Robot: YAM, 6 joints.
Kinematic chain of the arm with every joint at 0, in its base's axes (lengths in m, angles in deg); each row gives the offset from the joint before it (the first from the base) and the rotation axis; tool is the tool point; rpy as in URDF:
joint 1: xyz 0 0 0.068 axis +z
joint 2: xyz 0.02 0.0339 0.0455 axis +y
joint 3: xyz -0.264 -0.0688 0 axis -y
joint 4: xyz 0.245 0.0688 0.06 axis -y
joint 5: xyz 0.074 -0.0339 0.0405 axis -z
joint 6: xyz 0.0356 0 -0.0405 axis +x
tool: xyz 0 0 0 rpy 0 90 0
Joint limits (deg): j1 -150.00..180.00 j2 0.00..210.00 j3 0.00..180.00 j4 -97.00..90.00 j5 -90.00..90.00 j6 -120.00..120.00
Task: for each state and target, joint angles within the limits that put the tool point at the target. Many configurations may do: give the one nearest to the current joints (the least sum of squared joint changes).
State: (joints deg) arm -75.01 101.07 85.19 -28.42 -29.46 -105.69
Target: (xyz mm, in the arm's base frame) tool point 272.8 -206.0 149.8
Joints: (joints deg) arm -40.25 106.17 65.05 -35.67 -32.27 -105.69
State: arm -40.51 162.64 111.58 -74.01 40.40 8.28
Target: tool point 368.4 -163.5 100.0
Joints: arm -20.76 140.35 104.26 -86.07 38.85 8.28
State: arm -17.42 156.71 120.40 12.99 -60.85 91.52
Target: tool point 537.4 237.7 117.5
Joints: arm 20.81 155.45 123.73 13.87 -61.29 91.52
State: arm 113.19 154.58 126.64 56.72 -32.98 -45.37
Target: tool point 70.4 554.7 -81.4
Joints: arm 80.91 178.49 117.62 51.50 -30.52 -45.37
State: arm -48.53 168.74 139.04 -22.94 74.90 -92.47
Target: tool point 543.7 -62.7 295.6
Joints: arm -2.92 142.59 142.58 -28.13 78.55 -92.47
